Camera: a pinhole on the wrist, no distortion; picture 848 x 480 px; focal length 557.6 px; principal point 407.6 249.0 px. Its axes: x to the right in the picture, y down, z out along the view. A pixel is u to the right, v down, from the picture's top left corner.
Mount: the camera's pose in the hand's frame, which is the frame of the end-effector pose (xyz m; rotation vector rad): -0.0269 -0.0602 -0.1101 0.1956 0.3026 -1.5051
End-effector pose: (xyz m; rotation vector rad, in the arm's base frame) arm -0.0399 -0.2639 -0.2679 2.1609 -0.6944 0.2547
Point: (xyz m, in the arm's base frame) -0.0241 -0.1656 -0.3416
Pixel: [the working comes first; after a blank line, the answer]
In the camera's frame: 0.0178 -0.0358 0.0882

519.8 22.7
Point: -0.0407 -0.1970 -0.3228
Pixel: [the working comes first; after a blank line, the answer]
In the camera's frame: -0.0217 -0.0282 0.0895

272.6 73.6
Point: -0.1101 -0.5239 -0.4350
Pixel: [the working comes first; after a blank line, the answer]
In the camera's frame: -0.2460 -0.0147 0.3611

27.7 226.4
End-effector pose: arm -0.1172 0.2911 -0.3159 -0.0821 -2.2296 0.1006
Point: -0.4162 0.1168 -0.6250
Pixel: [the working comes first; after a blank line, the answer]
In the camera's frame: -0.0890 -0.0863 0.5383

315.4 159.7
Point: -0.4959 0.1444 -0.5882
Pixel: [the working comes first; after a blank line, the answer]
In the camera's frame: -0.1189 -0.0072 0.5747

292.2 242.0
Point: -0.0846 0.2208 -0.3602
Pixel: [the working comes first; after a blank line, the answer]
In the camera's frame: -0.0333 -0.0414 0.1072

234.6 33.5
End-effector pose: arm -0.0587 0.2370 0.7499 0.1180 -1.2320 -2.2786
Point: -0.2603 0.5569 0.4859
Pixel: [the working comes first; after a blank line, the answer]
In the camera's frame: 0.2713 -0.0453 0.3646

822.5 179.8
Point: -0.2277 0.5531 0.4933
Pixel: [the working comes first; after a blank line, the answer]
In the camera's frame: 0.2531 -0.0679 0.3476

813.7 140.1
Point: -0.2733 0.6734 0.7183
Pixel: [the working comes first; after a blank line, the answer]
In the camera's frame: 0.0773 -0.0575 0.5377

487.7 189.4
